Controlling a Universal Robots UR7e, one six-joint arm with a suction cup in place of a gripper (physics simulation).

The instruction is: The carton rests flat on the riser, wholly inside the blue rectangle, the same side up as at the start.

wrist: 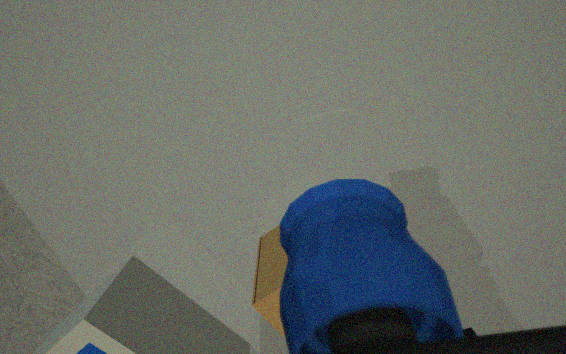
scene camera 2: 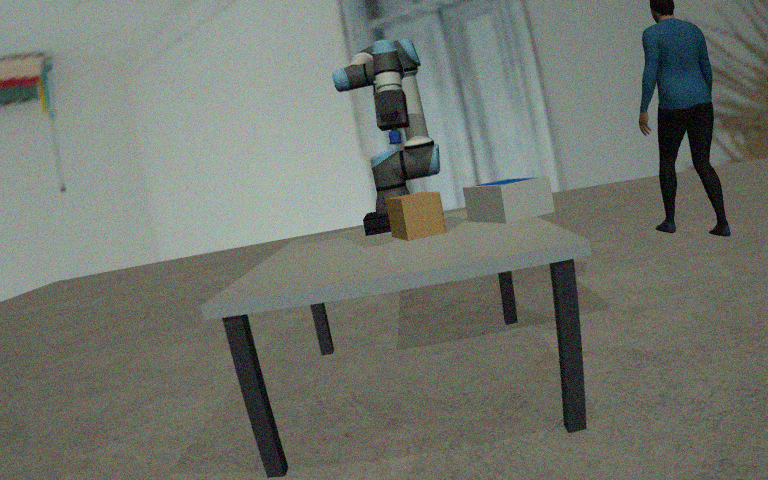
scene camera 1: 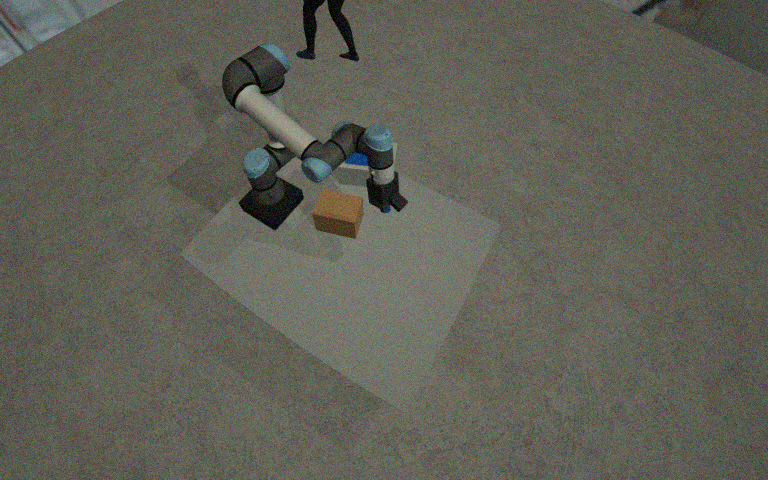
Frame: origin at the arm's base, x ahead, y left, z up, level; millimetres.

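Seen in the pictures: hand at its tool point: (wrist: 342, 233) (scene camera 2: 395, 142); arm's base at its link origin: (scene camera 1: 269, 192).
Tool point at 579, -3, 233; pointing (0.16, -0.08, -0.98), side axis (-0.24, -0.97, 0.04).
Observation:
Pixels of each thing's middle, then the offset from my tool point to it, as dx, dy, dz.
- orange-brown carton at the middle of its body: (wrist: 337, 286) (scene camera 2: 415, 215) (scene camera 1: 339, 214) -228, +40, -234
- light grey riser at the middle of its body: (scene camera 2: 507, 199) (scene camera 1: 368, 163) -250, +364, -239
- blue rectangle at the middle of its body: (scene camera 2: 505, 181) (scene camera 1: 368, 154) -250, +364, -180
The orange-brown carton (scene camera 1: 338, 213) (scene camera 2: 419, 216) (wrist: 270, 262) rests flat on the table, in front of the arm's base and apart from the riser. In the wrist view it is partly hidden behind the cup. The light grey riser (scene camera 1: 352, 177) (scene camera 2: 529, 200) (wrist: 157, 305) stands on the table to one side of the carton. The blue rectangle (scene camera 1: 356, 159) (scene camera 2: 505, 181) (wrist: 91, 349) is on its top, partly hidden by the arm in scene camera 1. My suction gripper (scene camera 1: 385, 209) (scene camera 2: 394, 137) (wrist: 345, 225) is open, holds nothing and hangs in the air above the table, higher than the carton.
The grey table (scene camera 1: 362, 316) (scene camera 2: 396, 277) carries the arm's black base (scene camera 1: 271, 206) (scene camera 2: 375, 224) near its back edge. A person (scene camera 1: 330, 31) (scene camera 2: 682, 73) stands on the floor behind the table. The arm's shadow falls on the table.

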